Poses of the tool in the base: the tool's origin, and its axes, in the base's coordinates. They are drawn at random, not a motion.
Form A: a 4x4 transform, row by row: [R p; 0 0 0 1], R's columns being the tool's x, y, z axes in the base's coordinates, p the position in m. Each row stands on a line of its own.
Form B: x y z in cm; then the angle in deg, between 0 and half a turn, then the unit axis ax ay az. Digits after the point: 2 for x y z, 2 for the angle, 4 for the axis. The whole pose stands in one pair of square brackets.
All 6 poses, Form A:
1:
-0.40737, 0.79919, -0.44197, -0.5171
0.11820, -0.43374, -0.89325, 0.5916
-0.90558, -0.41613, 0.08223, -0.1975
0, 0, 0, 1
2:
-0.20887, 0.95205, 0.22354, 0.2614
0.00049, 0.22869, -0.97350, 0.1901
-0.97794, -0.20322, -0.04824, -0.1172
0, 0, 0, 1
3:
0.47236, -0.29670, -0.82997, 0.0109
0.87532, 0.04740, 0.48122, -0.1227
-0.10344, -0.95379, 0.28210, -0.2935
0, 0, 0, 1
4:
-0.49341, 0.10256, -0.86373, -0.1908
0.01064, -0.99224, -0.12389, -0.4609
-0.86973, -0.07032, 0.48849, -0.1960
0, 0, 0, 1
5:
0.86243, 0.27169, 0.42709, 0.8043
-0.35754, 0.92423, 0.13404, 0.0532
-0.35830, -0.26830, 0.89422, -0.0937
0, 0, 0, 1
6:
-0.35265, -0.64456, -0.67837, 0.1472
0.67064, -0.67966, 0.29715, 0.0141
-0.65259, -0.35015, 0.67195, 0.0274
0, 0, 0, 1
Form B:
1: [-51.71, 59.16, -19.75, 151.58, 0.5012, 0.4870, -0.7153]
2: [26.14, 19.01, -11.72, 120.94, 0.4491, 0.7004, -0.5547]
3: [1.09, -12.27, -29.35, 95.69, -0.7211, -0.3651, 0.5889]
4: [-19.08, -46.09, -19.60, 176.95, 0.5028, 0.0563, -0.8626]
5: [80.43, 5.32, -9.37, 32.81, -0.3712, 0.7247, -0.5806]
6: [14.72, 1.41, 2.74, 132.86, -0.4415, -0.0176, 0.8971]
